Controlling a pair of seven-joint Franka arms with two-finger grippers.
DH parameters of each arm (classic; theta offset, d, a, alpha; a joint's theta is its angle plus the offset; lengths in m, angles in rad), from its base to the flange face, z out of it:
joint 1: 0 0.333 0 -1.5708
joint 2: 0 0 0 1.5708
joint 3: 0 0.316 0.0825 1.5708
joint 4: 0 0 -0.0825 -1.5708
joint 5: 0 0.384 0 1.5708
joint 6: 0 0 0.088 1.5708
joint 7: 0 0.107 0 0
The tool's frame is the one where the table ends.
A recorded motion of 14 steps. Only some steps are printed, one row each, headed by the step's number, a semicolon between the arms.
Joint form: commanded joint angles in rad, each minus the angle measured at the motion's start. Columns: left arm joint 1, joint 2, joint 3, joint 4, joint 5, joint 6, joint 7; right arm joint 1, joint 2, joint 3, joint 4, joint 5, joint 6, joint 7.
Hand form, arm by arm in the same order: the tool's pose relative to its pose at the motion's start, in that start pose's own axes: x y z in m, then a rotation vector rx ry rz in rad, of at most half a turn. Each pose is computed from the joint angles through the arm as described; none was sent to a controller.
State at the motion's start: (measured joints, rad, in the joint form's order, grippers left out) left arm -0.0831 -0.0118 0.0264 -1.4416 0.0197 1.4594 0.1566; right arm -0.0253 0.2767 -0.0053 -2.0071 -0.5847 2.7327 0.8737
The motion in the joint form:
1: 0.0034 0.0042 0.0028 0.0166 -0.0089 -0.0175 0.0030; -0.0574 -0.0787 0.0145 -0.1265 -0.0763 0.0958 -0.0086
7: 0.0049 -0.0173 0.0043 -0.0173 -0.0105 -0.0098 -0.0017; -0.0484 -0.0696 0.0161 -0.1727 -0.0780 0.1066 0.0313
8: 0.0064 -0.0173 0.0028 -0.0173 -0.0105 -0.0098 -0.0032; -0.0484 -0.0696 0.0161 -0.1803 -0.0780 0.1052 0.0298
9: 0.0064 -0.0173 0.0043 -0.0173 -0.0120 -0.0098 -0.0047; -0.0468 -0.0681 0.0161 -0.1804 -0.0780 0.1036 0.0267
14: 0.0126 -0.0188 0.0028 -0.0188 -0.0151 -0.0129 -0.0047; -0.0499 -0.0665 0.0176 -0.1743 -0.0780 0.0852 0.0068
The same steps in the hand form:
1: -0.0012 -0.0022 -0.0037 -0.0093 -0.0038 -0.0023; -0.0206 0.0269 -0.0110 0.0222 0.0350 -0.0518
7: -0.0071 -0.0028 -0.0005 -0.0122 -0.0081 -0.0097; -0.0459 0.0239 0.0027 0.0221 -0.0105 -0.0330
8: -0.0071 -0.0028 -0.0005 -0.0121 -0.0082 -0.0112; -0.0495 0.0247 0.0046 0.0189 -0.0185 -0.0360
9: -0.0072 -0.0035 -0.0005 -0.0136 -0.0080 -0.0140; -0.0505 0.0240 0.0053 0.0181 -0.0209 -0.0408
14: -0.0083 -0.0054 -0.0003 -0.0171 -0.0106 -0.0183; -0.0490 0.0258 0.0065 0.0044 -0.0279 -0.0585

